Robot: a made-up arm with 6 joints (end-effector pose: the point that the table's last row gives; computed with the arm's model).
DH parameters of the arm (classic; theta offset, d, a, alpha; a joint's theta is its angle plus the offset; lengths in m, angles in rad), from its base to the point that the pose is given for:
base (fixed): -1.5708 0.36 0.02 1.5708
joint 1: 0 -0.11 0.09 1.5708
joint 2: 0 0.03 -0.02 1.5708
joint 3: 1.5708 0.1 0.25 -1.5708
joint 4: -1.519 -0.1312 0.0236 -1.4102
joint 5: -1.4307 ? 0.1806 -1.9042
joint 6: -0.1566 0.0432 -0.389 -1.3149
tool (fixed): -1.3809 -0.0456 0 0
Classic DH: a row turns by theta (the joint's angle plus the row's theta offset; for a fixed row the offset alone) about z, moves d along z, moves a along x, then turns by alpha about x.
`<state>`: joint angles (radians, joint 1 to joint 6).
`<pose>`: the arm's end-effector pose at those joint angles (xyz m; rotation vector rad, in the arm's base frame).
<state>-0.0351 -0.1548 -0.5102 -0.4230 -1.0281 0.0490</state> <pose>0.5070 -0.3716 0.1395 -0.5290 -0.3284 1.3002</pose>
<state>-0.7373 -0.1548 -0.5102 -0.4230 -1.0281 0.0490</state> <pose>0.5070 -0.1459 -0.0354 0.0668 -0.7451 1.0926</pose>
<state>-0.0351 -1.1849 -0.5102 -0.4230 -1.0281 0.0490</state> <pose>0.5450 0.0991 0.1560 -0.3793 -0.6787 2.2801</pose>
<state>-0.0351 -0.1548 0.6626 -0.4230 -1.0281 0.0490</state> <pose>0.4489 0.0078 -0.0582 0.5647 -0.8405 0.9471</pose>
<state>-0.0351 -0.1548 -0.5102 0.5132 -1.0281 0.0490</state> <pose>0.3595 -0.4740 -0.0138 -0.1200 0.5285 1.0179</pose>
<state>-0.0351 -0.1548 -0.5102 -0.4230 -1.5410 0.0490</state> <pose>0.5130 -0.2662 0.1161 -0.5705 -0.2284 1.8122</pose>
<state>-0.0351 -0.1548 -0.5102 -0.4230 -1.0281 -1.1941</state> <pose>0.1001 -0.3143 0.3370 -1.5275 -0.9520 0.6176</pose>
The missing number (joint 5, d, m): 0.1535
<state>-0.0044 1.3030 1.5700 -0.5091 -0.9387 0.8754</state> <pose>0.7637 -0.3783 0.2943 0.5746 -2.0939 0.1432</pose>
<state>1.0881 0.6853 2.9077 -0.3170 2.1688 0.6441</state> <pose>0.2825 0.5011 0.5766 2.1452 0.9504 -1.4427</pose>
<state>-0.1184 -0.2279 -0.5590 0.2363 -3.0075 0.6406</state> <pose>0.1295 -0.2400 -0.2103 -0.5377 -1.0658 -2.6831</pose>
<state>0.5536 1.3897 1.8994 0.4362 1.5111 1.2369</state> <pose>0.8459 0.1050 0.2944 2.2849 -1.0482 -1.3695</pose>
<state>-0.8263 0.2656 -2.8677 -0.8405 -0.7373 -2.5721</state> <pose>-0.1585 -0.4682 0.2695 1.6758 1.4898 -0.2360</pose>
